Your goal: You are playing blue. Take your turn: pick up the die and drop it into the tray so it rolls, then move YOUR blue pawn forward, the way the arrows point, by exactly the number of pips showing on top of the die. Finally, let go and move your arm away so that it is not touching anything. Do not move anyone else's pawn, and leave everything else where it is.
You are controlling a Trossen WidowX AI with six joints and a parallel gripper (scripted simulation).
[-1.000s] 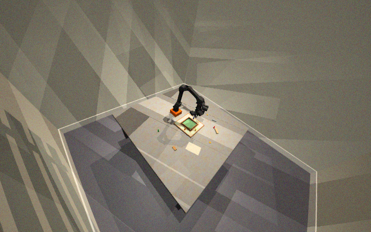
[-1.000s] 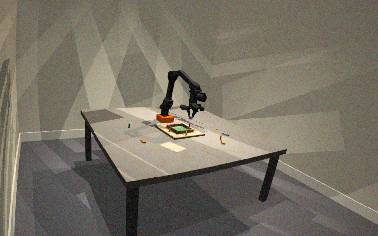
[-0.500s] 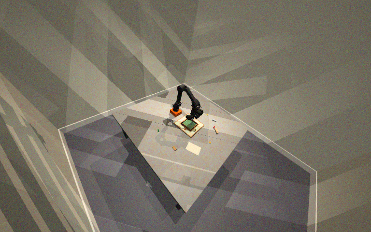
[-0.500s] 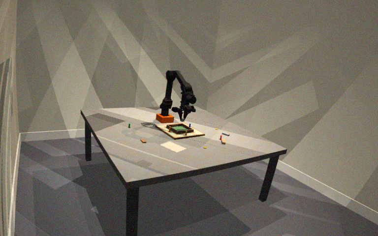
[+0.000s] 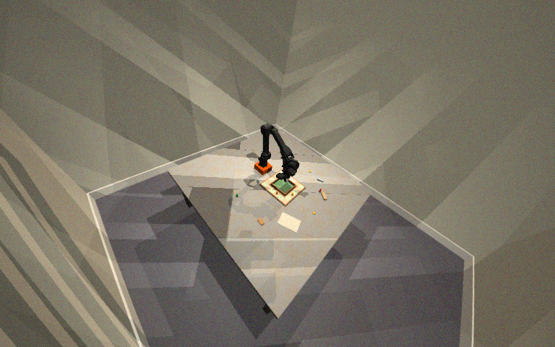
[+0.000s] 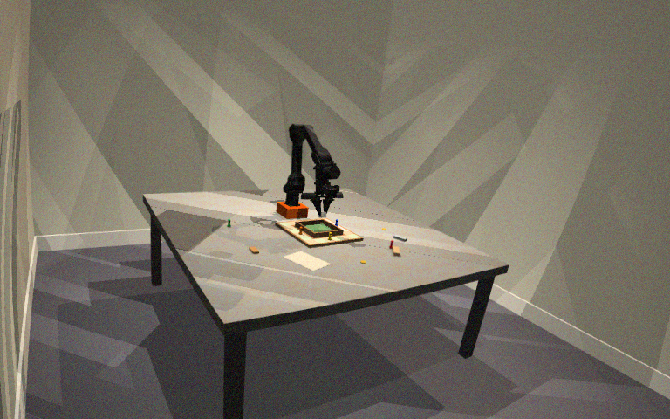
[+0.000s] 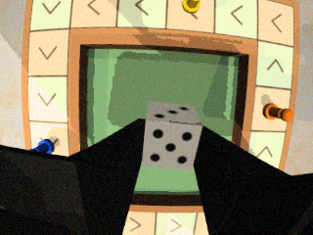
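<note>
The blue pawn is 12 cm to the left of my gripper tip, 6 cm below it and 3 cm behind it. Also, from my gripper tip: white die: right at my gripper tip; then green tray: 8 cm below, 2 cm behind; then yellow pawn: 10 cm ahead, 6 cm below, 3 cm to the right.
</note>
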